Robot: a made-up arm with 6 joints.
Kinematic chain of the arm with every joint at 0, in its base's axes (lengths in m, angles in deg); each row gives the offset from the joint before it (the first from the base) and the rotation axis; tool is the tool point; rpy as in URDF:
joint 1: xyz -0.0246 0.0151 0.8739 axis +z
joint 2: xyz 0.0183 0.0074 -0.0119 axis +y
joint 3: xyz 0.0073 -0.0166 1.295 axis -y
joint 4: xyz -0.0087 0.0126 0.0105 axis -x
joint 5: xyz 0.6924 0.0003 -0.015 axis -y
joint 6: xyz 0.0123 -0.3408 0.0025 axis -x
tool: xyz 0.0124 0.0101 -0.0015 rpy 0 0 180
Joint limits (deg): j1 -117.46..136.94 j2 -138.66..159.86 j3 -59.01..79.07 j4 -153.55..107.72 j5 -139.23..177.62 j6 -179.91..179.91
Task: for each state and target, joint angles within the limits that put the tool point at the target. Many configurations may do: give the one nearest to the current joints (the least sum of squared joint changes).
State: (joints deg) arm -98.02 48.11 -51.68 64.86 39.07 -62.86
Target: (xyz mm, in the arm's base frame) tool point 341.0 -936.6 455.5
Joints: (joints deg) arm -61.92 75.67 -59.01 65.92 37.27 -61.52
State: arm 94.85 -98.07 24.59 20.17 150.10 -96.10
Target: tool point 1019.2 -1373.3 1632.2
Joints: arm 117.03 -77.93 41.11 29.61 149.25 -96.54
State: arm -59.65 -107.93 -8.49 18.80 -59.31 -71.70
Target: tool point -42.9 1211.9 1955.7
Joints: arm -103.83 -73.52 -0.53 29.40 -58.06 -71.70
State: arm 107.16 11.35 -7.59 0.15 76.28 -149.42
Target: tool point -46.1 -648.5 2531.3
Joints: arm 59.68 -39.36 20.44 21.59 76.20 -149.01
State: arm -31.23 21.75 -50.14 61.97 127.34 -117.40
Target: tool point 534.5 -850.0 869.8
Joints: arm -40.69 58.02 -59.01 31.47 128.25 -116.54
